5 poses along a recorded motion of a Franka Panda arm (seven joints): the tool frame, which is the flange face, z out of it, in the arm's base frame.
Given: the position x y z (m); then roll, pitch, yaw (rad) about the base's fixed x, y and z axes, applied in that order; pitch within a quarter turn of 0, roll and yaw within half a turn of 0.
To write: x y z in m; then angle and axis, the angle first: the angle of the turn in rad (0 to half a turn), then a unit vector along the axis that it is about. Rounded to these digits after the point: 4 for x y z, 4 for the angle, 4 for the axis.
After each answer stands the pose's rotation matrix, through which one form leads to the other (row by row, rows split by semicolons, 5 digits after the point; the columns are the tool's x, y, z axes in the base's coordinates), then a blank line. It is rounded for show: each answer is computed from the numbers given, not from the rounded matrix.
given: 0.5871 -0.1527 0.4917 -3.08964 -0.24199 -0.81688
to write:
0.5871 -0.1527 0.4917 3.0931 0.9122 -0.3914 0.1210
0.66455 -0.71951 0.20167; -0.70777 -0.69265 -0.13892; 0.23964 -0.05042 -0.96955

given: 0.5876 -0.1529 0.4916 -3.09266 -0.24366 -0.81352
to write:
0.5876 -0.1529 0.4916 3.0901 0.9128 -0.3900 0.1212
0.66665 -0.71773 0.20108; -0.70524 -0.69470 -0.14151; 0.24126 -0.04747 -0.96930

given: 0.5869 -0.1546 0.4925 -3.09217 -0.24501 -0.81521
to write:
0.5869 -0.1546 0.4925 3.0898 0.9124 -0.3907 0.1219
0.66524 -0.71876 0.20209; -0.70613 -0.69360 -0.14246; 0.24257 -0.04793 -0.96895

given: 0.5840 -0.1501 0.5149 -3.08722 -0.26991 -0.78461
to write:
0.5840 -0.1501 0.5149 3.0885 0.9170 -0.3755 0.1346
0.68204 -0.69525 0.22681; -0.68097 -0.71686 -0.14966; 0.26664 -0.05238 -0.96237

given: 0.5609 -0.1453 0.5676 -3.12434 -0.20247 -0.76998
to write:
0.5609 -0.1453 0.5676 3.0816 0.9228 -0.3730 0.0969
0.70326 -0.69353 0.15635; -0.68190 -0.72023 -0.12758; 0.20109 -0.01690 -0.97943

